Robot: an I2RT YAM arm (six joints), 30 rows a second.
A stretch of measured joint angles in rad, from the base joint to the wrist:
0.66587 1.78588 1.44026 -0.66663 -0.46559 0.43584
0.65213 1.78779 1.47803 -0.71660 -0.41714 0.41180
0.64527 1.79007 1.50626 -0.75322 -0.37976 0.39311
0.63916 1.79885 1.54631 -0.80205 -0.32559 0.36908
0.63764 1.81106 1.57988 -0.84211 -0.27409 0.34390
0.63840 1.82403 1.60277 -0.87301 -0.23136 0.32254
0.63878 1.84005 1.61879 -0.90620 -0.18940 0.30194
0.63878 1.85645 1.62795 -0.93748 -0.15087 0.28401
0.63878 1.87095 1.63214 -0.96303 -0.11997 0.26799
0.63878 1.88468 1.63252 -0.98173 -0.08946 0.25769
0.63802 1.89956 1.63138 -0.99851 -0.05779 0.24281
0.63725 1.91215 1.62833 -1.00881 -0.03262 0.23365
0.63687 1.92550 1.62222 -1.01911 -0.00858 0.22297
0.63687 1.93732 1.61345 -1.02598 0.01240 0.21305
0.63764 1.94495 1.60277 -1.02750 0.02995 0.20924
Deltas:
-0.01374 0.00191 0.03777 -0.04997 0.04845 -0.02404
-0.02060 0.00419 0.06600 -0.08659 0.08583 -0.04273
-0.02671 0.01297 0.10605 -0.13542 0.14000 -0.06676
-0.02823 0.02518 0.13962 -0.17548 0.19150 -0.09194
-0.02747 0.03815 0.16251 -0.20638 0.23423 -0.11330
-0.02709 0.05417 0.17853 -0.23957 0.27619 -0.13390
-0.02709 0.07057 0.18769 -0.27085 0.31472 -0.15183
-0.02709 0.08507 0.19188 -0.29640 0.34562 -0.16785
-0.02709 0.09880 0.19226 -0.31510 0.37613 -0.17815
-0.02785 0.11368 0.19112 -0.33188 0.40780 -0.19303
-0.02862 0.12627 0.18807 -0.34218 0.43297 -0.20219
-0.02900 0.13962 0.18196 -0.35248 0.45701 -0.21287
-0.02900 0.15144 0.17319 -0.35935 0.47799 -0.22279
-0.02823 0.15907 0.16251 -0.36087 0.49554 -0.22660

